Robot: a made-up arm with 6 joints. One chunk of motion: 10 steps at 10 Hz.
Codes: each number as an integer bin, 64 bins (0 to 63) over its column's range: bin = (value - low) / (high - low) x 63, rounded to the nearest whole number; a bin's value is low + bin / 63 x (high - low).
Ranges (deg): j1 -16..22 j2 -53..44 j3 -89..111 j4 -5..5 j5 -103..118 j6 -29..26
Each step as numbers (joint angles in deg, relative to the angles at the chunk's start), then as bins.
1 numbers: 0.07 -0.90 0.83 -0.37 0.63 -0.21
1 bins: 27 34 28 29 30 33
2 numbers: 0.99 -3.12 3.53 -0.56 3.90 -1.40
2 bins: 28 32 29 28 30 32
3 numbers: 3.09 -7.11 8.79 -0.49 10.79 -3.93
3 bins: 32 30 31 28 32 29
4 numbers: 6.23 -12.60 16.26 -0.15 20.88 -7.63
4 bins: 37 26 33 31 35 24
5 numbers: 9.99 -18.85 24.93 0.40 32.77 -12.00
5 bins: 43 22 36 34 39 19
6 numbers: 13.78 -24.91 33.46 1.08 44.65 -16.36
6 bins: 49 18 39 38 42 14
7 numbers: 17.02 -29.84 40.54 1.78 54.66 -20.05
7 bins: 55 15 41 43 45 10
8 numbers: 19.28 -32.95 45.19 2.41 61.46 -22.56
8 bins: 58 13 42 47 47 7
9 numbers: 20.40 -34.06 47.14 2.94 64.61 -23.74
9 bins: 60 12 43 50 48 6
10 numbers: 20.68 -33.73 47.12 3.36 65.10 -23.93
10 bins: 61 13 43 53 48 6
